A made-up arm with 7 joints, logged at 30 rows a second.
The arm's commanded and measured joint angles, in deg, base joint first. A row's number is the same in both.
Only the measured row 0 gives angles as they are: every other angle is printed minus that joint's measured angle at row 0.
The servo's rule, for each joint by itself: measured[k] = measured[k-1] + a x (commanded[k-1-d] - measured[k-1]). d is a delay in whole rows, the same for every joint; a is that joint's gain. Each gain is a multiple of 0.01, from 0.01 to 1. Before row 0 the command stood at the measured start. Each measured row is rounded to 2 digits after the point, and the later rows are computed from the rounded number. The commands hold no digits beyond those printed.
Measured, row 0:
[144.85 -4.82 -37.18 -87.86 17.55 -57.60 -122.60]
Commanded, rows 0 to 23:
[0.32 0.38 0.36 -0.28 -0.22 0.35 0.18]
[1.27 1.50 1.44 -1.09 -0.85 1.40 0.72]
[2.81 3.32 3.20 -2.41 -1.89 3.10 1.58]
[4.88 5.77 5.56 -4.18 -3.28 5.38 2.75]
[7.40 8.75 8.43 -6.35 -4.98 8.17 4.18]
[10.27 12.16 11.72 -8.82 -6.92 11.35 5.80]
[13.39 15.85 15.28 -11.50 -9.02 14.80 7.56]
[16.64 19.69 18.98 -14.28 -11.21 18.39 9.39]
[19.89 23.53 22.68 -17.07 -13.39 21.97 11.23]
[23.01 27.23 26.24 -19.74 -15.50 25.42 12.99]
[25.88 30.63 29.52 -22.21 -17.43 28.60 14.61]
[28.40 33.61 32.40 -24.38 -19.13 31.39 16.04]
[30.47 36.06 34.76 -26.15 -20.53 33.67 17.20]
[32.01 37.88 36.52 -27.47 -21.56 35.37 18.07]
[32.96 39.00 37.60 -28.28 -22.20 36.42 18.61]
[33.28 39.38 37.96 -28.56 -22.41 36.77 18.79]
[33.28 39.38 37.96 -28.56 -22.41 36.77 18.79]
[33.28 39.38 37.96 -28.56 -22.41 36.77 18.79]
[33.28 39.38 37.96 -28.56 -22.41 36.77 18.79]
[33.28 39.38 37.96 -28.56 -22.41 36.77 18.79]
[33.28 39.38 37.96 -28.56 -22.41 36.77 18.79]
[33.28 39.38 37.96 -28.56 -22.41 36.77 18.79]
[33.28 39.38 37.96 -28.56 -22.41 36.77 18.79]
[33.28 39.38 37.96 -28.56 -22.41 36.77 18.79]
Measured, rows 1 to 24:
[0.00 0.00 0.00 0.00 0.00 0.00 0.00]
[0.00 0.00 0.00 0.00 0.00 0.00 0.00]
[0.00 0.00 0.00 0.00 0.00 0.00 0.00]
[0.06 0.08 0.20 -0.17 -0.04 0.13 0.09]
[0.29 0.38 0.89 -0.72 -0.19 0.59 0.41]
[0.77 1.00 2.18 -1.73 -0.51 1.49 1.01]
[1.55 2.00 4.07 -3.20 -1.04 2.89 1.90]
[2.66 3.42 6.51 -5.09 -1.79 4.79 3.06]
[4.11 5.26 9.43 -7.33 -2.76 7.15 4.46]
[5.87 7.48 12.71 -9.83 -3.95 9.90 6.04]
[7.92 10.04 16.22 -12.50 -5.33 12.96 7.75]
[10.19 12.87 19.84 -15.24 -6.86 16.20 9.52]
[12.63 15.89 23.42 -17.94 -8.50 19.52 11.29]
[15.15 18.99 26.84 -20.50 -10.20 22.79 12.98]
[17.67 22.06 29.95 -22.83 -11.90 25.89 14.54]
[20.10 25.00 32.64 -24.82 -13.54 28.69 15.90]
[22.36 27.70 34.81 -26.41 -15.06 31.09 17.01]
[24.37 30.07 36.37 -27.53 -16.42 33.01 17.83]
[26.06 32.03 37.26 -28.15 -17.56 34.36 18.32]
[27.43 33.57 37.65 -28.40 -18.48 35.23 18.56]
[28.54 34.79 37.82 -28.50 -19.23 35.78 18.68]
[29.44 35.75 37.90 -28.54 -19.83 36.14 18.74]
[30.17 36.51 37.93 -28.55 -20.32 36.37 18.77]
[30.76 37.11 37.95 -28.56 -20.72 36.51 18.78]
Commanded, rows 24 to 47:
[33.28 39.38 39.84 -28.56 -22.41 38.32 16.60]
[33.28 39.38 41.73 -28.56 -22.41 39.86 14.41]
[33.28 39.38 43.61 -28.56 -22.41 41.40 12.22]
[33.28 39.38 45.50 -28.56 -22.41 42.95 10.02]
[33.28 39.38 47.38 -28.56 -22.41 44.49 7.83]
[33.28 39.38 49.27 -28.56 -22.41 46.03 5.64]
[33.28 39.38 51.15 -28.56 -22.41 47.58 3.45]
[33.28 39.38 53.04 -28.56 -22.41 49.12 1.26]
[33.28 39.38 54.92 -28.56 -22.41 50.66 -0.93]
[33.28 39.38 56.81 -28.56 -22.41 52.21 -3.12]
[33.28 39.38 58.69 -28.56 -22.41 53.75 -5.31]
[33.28 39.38 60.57 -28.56 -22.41 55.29 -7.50]
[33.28 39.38 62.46 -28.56 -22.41 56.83 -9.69]
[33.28 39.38 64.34 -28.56 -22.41 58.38 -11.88]
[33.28 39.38 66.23 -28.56 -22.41 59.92 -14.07]
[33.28 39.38 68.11 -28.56 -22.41 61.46 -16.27]
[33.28 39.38 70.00 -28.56 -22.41 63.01 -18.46]
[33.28 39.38 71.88 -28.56 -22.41 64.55 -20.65]
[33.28 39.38 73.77 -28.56 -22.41 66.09 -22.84]
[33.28 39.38 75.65 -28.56 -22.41 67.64 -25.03]
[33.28 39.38 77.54 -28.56 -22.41 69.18 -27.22]
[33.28 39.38 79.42 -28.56 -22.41 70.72 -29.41]
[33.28 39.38 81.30 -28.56 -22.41 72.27 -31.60]
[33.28 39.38 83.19 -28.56 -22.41 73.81 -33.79]
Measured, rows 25 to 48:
[31.24 37.59 37.96 -28.56 -21.04 36.60 18.79]
[31.63 37.97 37.96 -28.56 -21.30 36.66 18.79]
[31.94 38.27 37.96 -28.56 -21.51 36.70 18.79]
[32.19 38.50 39.01 -28.56 -21.68 37.28 17.67]
[32.40 38.68 40.53 -28.56 -21.82 38.21 16.01]
[32.57 38.83 42.25 -28.56 -21.93 39.36 14.08]
[32.70 38.95 44.07 -28.56 -22.02 40.65 12.01]
[32.81 39.04 45.92 -28.56 -22.09 42.03 9.88]
[32.90 39.11 47.80 -28.56 -22.15 43.47 7.72]
[32.97 39.17 49.68 -28.56 -22.20 44.95 5.54]
[33.03 39.21 51.56 -28.56 -22.24 46.45 3.36]
[33.08 39.25 53.44 -28.56 -22.27 47.97 1.17]
[33.12 39.28 55.33 -28.56 -22.30 49.50 -1.02]
[33.15 39.30 57.21 -28.56 -22.32 51.03 -3.21]
[33.17 39.32 59.09 -28.56 -22.34 52.56 -5.40]
[33.19 39.33 60.98 -28.56 -22.35 54.10 -7.59]
[33.21 39.34 62.86 -28.56 -22.36 55.64 -9.78]
[33.22 39.35 64.75 -28.56 -22.37 57.18 -11.97]
[33.23 39.36 66.63 -28.56 -22.38 58.72 -14.16]
[33.24 39.36 68.52 -28.56 -22.39 60.26 -16.35]
[33.25 39.36 70.40 -28.56 -22.39 61.80 -18.54]
[33.26 39.36 72.29 -28.56 -22.39 63.34 -20.73]
[33.26 39.36 74.17 -28.56 -22.39 64.89 -22.92]
[33.26 39.36 76.06 -28.56 -22.39 66.43 -25.11]

